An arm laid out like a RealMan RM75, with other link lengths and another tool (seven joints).
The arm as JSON. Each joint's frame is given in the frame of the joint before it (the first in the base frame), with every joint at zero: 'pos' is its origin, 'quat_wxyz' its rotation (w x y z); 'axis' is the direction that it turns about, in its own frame. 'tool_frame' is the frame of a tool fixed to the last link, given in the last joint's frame.
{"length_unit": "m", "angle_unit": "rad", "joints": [
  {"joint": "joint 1", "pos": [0.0, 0.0, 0.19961], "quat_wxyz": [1.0, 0.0, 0.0, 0.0], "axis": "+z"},
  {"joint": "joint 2", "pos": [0.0, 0.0, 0.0], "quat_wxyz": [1.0, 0.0, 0.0, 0.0], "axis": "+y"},
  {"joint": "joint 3", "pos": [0.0, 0.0, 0.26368], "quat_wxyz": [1.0, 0.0, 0.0, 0.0], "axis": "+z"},
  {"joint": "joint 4", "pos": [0.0, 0.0, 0.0], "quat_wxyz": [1.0, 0.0, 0.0, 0.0], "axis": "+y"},
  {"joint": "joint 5", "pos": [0.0, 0.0, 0.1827], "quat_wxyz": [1.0, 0.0, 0.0, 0.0], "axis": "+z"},
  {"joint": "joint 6", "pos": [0.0, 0.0, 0.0], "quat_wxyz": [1.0, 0.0, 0.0, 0.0], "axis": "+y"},
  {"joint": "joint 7", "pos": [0.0, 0.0, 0.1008], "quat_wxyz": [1.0, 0.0, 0.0, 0.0], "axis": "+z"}
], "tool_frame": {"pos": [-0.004, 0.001, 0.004], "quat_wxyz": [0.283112, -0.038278, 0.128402, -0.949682]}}
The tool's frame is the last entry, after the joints.
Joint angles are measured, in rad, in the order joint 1, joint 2, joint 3, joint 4, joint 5, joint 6, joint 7. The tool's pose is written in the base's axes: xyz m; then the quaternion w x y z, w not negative. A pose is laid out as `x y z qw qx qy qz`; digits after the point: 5 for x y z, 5 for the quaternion.
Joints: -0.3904 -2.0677 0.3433 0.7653 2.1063 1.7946 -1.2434
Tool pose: -0.31613 0.24317 0.03354 0.21290 0.03724 0.89021 0.40103
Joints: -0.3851 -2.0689 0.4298 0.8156 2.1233 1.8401 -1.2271
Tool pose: -0.30894 0.24093 0.03169 0.20449 0.08075 0.90877 0.35469
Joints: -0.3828 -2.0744 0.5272 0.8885 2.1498 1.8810 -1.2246
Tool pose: -0.29972 0.24025 0.02978 0.18798 0.12639 0.92614 0.30160
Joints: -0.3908 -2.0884 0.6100 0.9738 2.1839 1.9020 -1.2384
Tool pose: -0.28806 0.24379 0.02729 0.16441 0.16705 0.93730 0.25793
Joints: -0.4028 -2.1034 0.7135 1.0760 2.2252 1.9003 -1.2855
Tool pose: -0.27329 0.25083 0.02408 0.12585 0.20354 0.94691 0.21469
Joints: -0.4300 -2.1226 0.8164 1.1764 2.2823 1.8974 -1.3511
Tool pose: -0.25362 0.26025 0.01854 0.08343 0.23798 0.95227 0.17200
